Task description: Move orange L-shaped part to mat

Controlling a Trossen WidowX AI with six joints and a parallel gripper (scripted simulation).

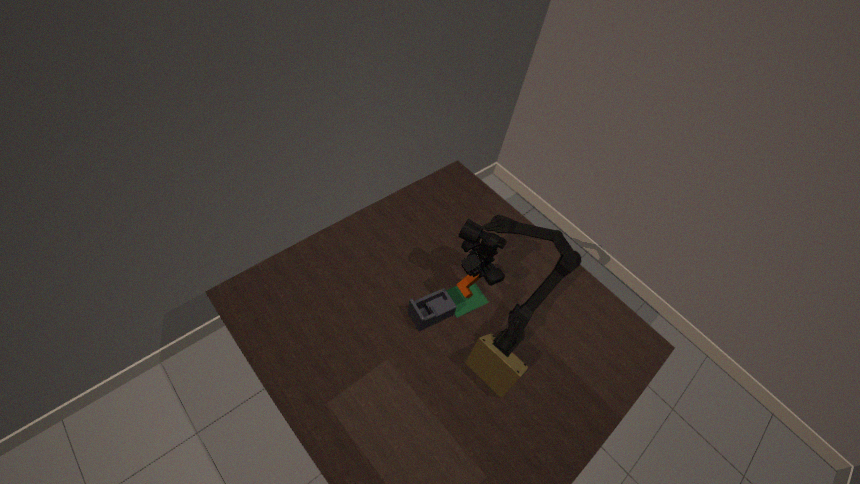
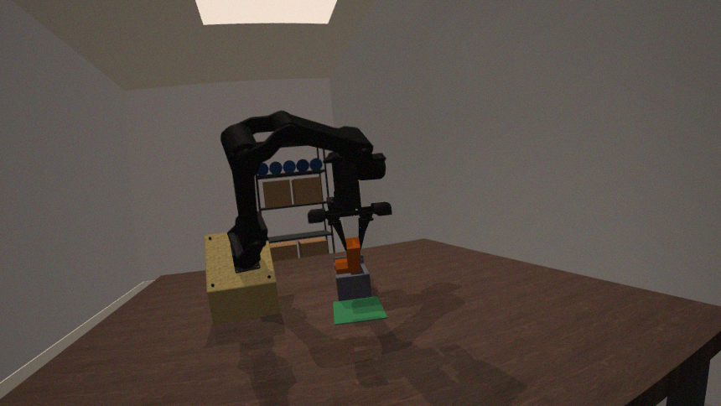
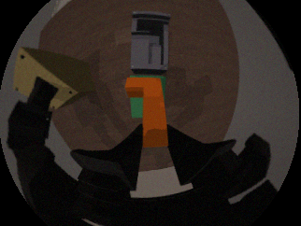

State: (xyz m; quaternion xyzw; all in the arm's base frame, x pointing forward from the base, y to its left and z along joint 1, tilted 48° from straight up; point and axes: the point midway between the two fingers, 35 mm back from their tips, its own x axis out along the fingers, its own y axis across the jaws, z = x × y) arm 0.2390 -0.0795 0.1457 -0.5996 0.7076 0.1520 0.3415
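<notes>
Right now my gripper tip is 170 mm above the green mat and 20 mm to the right of it. Round my gripper tip: orange L-shaped part: 40 mm to the left, 30 mm below.
</notes>
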